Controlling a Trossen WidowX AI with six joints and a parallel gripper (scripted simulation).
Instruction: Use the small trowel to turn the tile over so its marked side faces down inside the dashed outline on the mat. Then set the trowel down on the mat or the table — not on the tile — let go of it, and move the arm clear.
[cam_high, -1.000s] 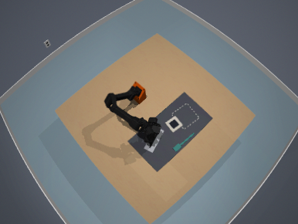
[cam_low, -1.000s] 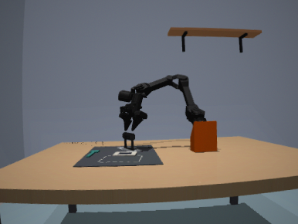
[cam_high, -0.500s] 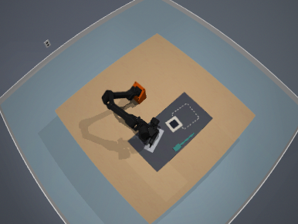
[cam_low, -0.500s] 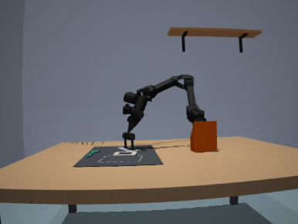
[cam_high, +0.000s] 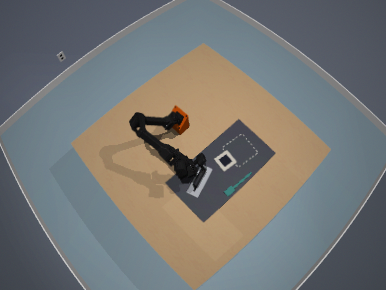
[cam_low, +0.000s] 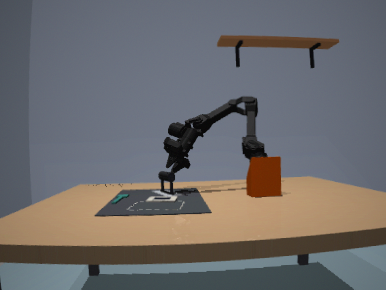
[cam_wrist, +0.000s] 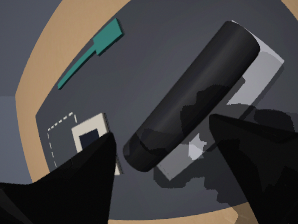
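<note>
Now: the dark mat 60 mm ahead of my gripper tip, 140 mm to the left of it and 110 mm below it. Also, from my gripper tip: beige tile: 40 mm ahead, 180 mm to the left, 90 mm below; then teal trowel: 190 mm ahead, 110 mm to the left, 90 mm below.
</note>
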